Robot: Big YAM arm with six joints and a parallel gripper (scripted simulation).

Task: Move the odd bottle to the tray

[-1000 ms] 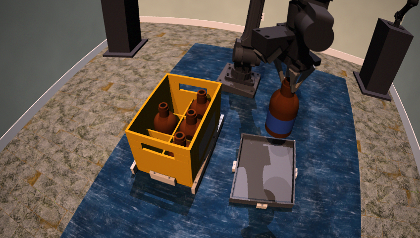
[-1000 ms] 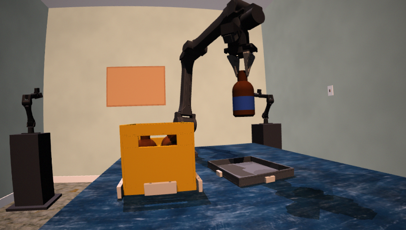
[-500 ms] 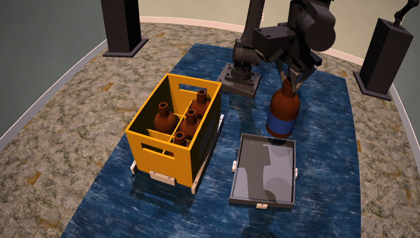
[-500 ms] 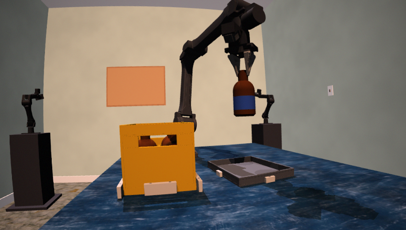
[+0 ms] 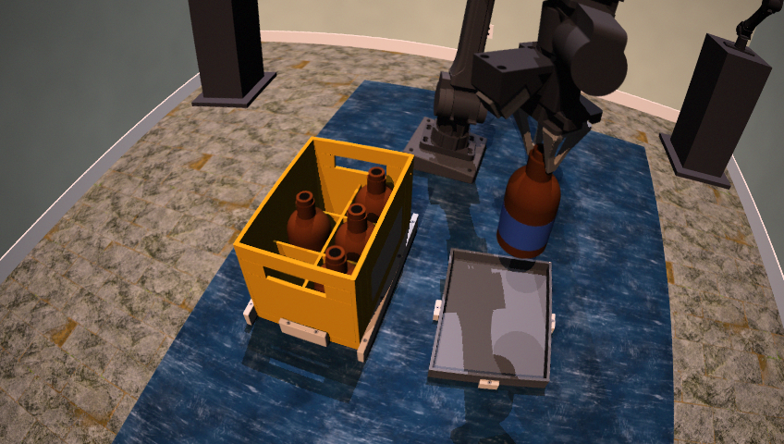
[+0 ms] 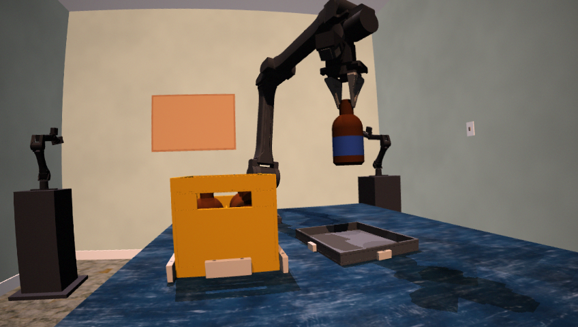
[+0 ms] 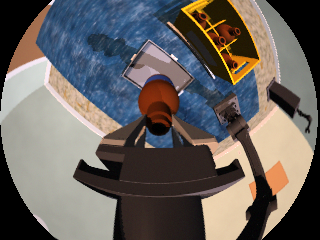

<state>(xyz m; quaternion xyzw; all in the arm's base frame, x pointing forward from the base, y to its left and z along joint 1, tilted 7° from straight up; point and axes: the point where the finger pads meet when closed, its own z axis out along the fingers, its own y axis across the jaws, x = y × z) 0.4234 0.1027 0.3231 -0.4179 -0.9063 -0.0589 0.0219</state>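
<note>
The dark grey tray is 32 cm below my hand. The rest, counted from my hand: orange crate: 28 cm to the right, 25 cm below, 4 cm behind.
</note>
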